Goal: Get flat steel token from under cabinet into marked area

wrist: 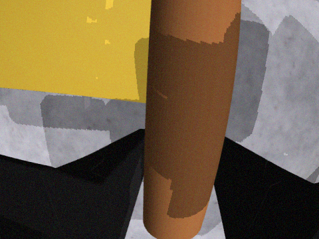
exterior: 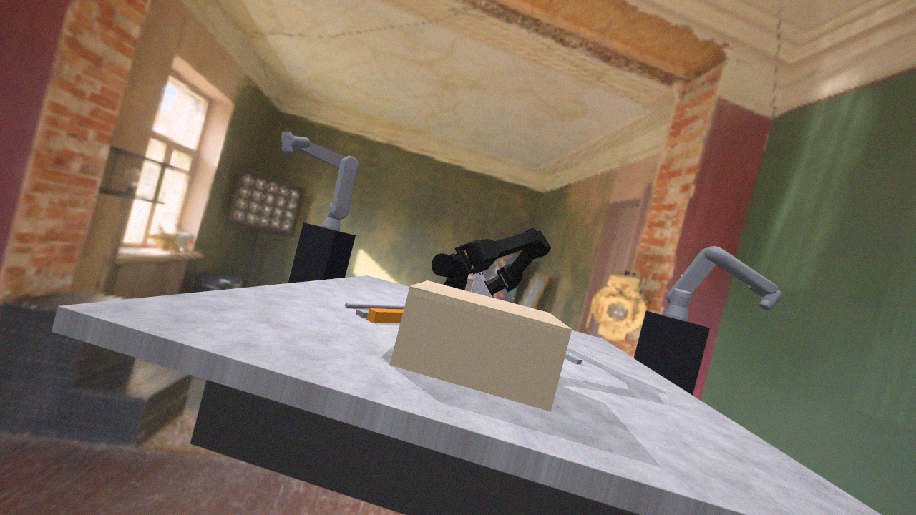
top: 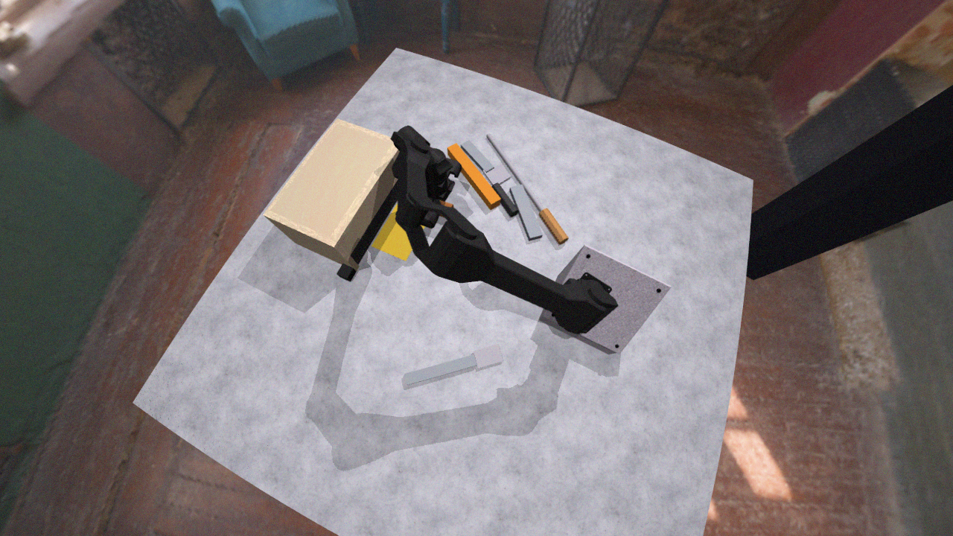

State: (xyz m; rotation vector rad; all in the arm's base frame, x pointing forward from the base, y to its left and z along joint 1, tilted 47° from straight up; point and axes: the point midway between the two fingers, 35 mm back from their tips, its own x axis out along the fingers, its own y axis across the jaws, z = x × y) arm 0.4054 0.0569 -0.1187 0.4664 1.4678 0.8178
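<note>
Now: gripper tip 20 cm past the grey bar and 12 cm to the left of it. Also, from my gripper tip: flat grey token 21 cm ahead, 10 cm to the left, 1 cm below; orange bar 14 cm to the right, 2 cm behind, 1 cm above; black-handled tool 14 cm to the right, 10 cm behind.
</note>
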